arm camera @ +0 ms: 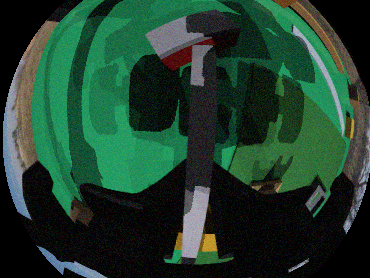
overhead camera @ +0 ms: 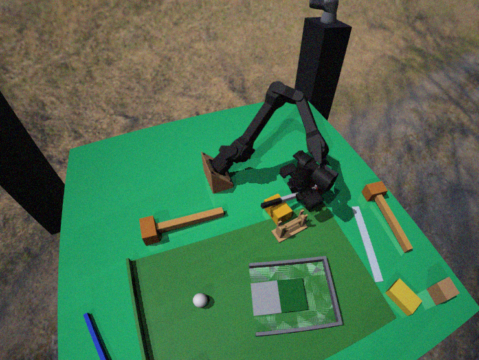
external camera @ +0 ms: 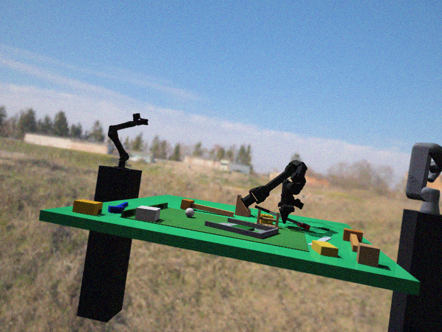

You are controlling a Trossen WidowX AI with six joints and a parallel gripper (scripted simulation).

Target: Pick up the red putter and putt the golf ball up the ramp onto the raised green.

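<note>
Right now my gripper tip is 440 mm to the left of the white golf ball, 220 mm short of it and 10 mm below it. From my gripper tip the other things lie so: yellow block (480 mm ahead, 130 mm to the left); then putting mat (280 mm to the right, 260 mm ahead, 20 mm below); then white bar (260 mm ahead, 150 mm to the left, 20 mm below).
</note>
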